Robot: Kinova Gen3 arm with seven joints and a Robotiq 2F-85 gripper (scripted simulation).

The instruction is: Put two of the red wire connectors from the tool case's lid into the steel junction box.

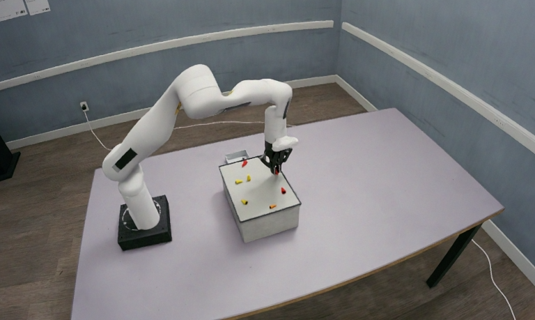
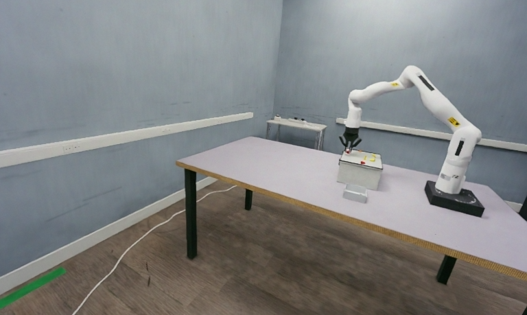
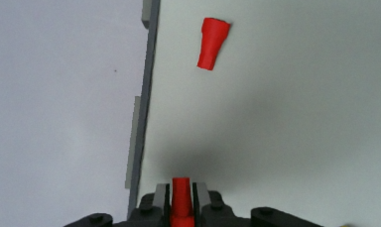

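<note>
My gripper is now 80 mm past the grey tool case, 70 mm above it and 10 mm to the left of it. From my hand the other things lie so: orange connector 140 mm to the right, 80 mm behind, 30 mm below.
</note>
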